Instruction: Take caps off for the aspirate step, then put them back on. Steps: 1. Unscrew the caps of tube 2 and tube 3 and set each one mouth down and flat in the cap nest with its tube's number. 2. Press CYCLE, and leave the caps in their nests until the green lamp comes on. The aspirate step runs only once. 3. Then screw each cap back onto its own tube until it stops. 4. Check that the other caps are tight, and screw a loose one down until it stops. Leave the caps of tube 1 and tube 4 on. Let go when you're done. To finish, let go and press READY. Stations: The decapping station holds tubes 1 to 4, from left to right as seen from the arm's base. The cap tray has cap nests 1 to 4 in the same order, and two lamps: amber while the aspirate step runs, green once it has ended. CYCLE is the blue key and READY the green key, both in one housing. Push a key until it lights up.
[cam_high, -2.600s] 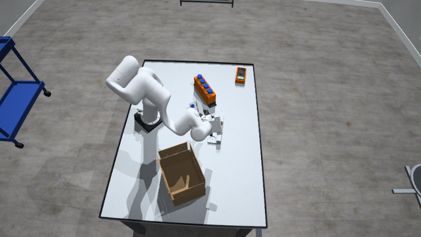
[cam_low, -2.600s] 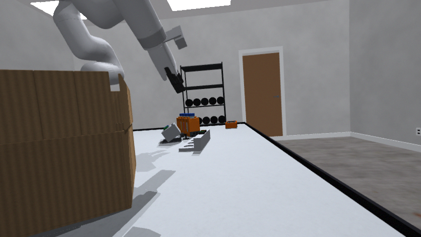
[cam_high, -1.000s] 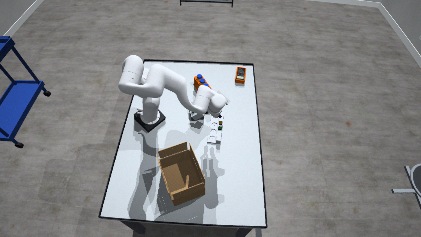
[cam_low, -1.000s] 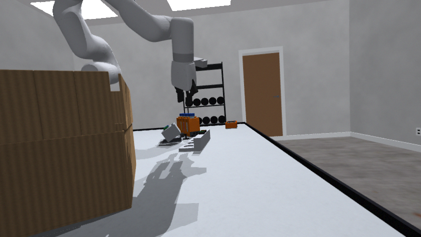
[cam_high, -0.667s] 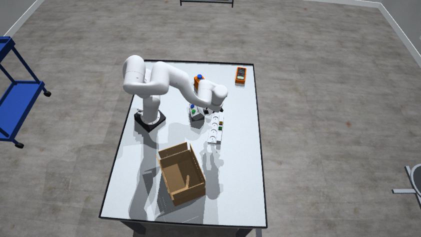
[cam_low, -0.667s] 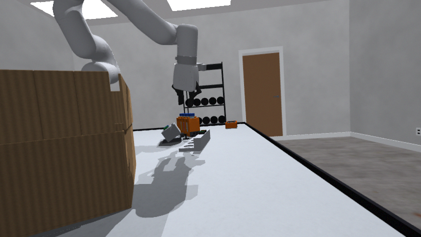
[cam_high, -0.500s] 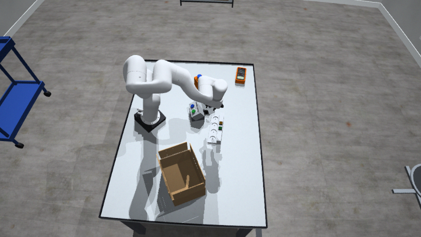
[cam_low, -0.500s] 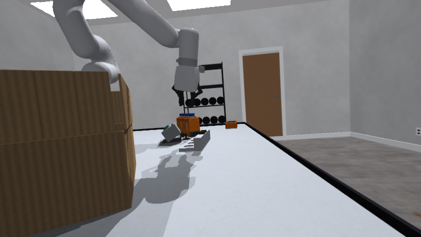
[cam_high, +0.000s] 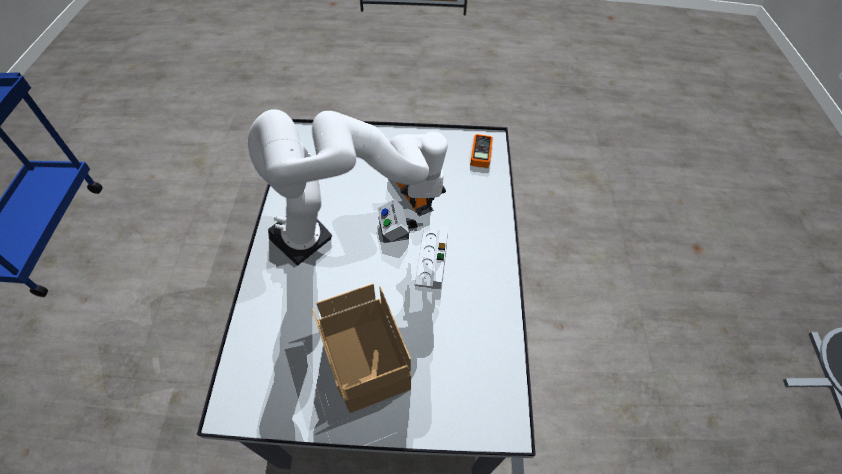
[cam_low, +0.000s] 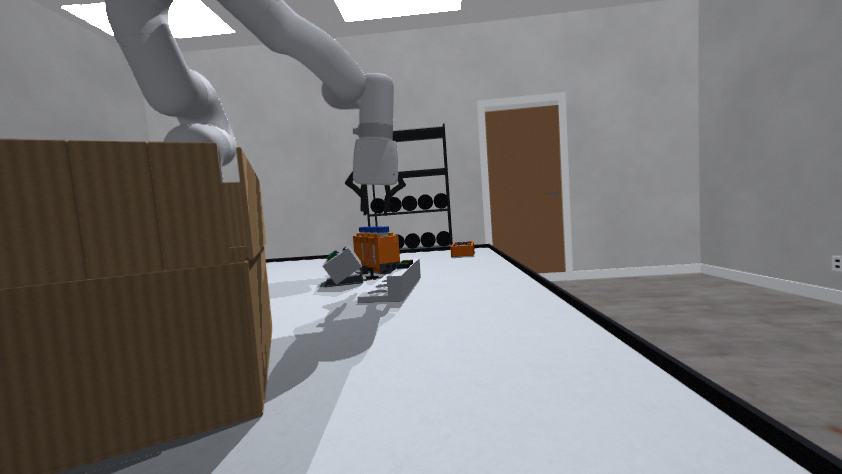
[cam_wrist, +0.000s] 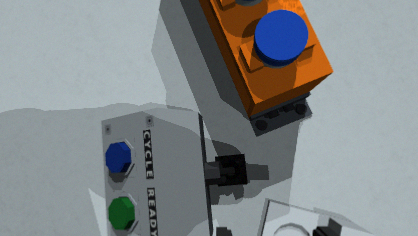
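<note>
My gripper is now 210 mm to the right of the blue cap, 80 mm past it and 60 mm above it. Also, from my hand: green key: 110 mm below, 110 mm behind, 20 mm to the right; then blue key: 120 mm behind, 110 mm below, 20 mm to the left; then grey key housing: 120 mm below, 100 mm behind.
</note>
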